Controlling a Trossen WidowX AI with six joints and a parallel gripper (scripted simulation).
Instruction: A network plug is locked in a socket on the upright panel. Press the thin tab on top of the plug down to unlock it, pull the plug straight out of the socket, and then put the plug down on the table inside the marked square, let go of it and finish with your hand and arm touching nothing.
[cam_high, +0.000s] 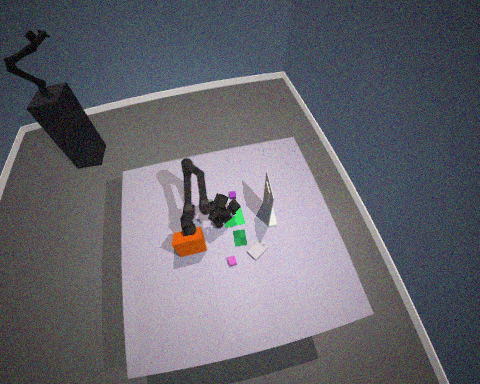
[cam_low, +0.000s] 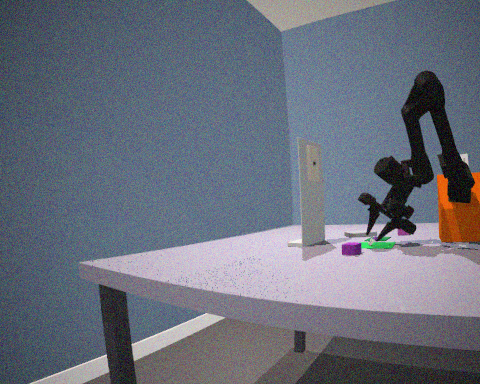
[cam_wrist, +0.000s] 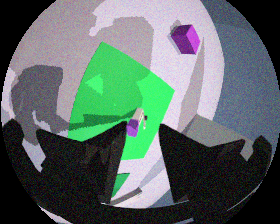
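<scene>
Now: gripper tip 10 mm above the purple plug. Also, from my gripper tip: upright white panel: 200 mm ahead, 20 mm to the right, 130 mm above; green marked square: 20 mm below.
</scene>
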